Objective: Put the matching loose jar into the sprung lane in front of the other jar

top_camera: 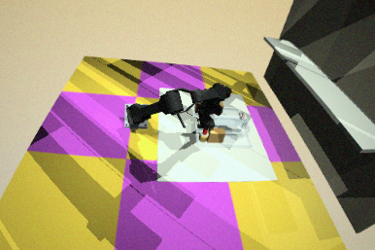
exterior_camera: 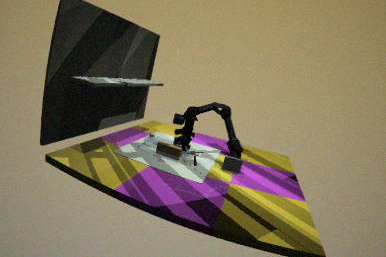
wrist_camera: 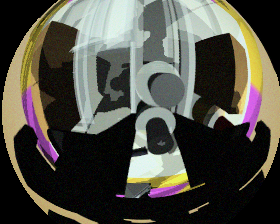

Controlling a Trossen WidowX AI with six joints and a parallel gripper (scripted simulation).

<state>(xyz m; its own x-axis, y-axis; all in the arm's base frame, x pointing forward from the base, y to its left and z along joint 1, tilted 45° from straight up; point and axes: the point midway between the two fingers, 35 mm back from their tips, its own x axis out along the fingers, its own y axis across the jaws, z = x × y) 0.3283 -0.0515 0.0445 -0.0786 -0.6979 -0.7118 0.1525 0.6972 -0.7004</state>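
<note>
Right now my gripper tip is 14 cm short of the clear pusher lane and 1 cm above it. From my gripper tip the other things lie so: grey shelf (50 cm ahead, 6 cm to the right, 34 cm above).
</note>
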